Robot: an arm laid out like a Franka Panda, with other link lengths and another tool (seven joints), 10 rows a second.
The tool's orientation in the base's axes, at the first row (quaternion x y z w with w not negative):
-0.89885 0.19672 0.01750 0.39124
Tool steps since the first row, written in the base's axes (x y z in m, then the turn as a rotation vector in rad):
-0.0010 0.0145 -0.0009 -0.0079 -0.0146 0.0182
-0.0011 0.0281 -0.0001 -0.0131 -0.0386 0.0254
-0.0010 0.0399 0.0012 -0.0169 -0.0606 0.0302
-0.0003 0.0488 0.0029 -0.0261 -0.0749 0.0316
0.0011 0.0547 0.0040 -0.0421 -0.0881 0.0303
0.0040 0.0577 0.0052 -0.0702 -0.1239 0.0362
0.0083 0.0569 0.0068 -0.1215 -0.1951 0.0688
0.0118 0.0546 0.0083 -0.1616 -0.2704 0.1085
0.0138 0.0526 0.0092 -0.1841 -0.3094 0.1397
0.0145 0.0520 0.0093 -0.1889 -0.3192 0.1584
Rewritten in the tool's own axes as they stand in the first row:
-0.0057 -0.0079 0.0108 -0.0057 -0.0008 -0.0240
-0.0105 -0.0168 0.0199 -0.0037 0.0109 -0.0466
-0.0147 -0.0251 0.0274 -0.0006 0.0225 -0.0660
-0.0174 -0.0320 0.0326 -0.0045 0.0338 -0.0783
-0.0183 -0.0369 0.0362 -0.0145 0.0487 -0.0887
-0.0169 -0.0407 0.0379 -0.0293 0.0770 -0.1217
-0.0130 -0.0429 0.0367 -0.0585 0.1170 -0.2011
-0.0092 -0.0438 0.0345 -0.0772 0.1505 -0.2871
-0.0069 -0.0439 0.0327 -0.0905 0.1611 -0.3391
-0.0060 -0.0439 0.0323 -0.0950 0.1558 -0.3596

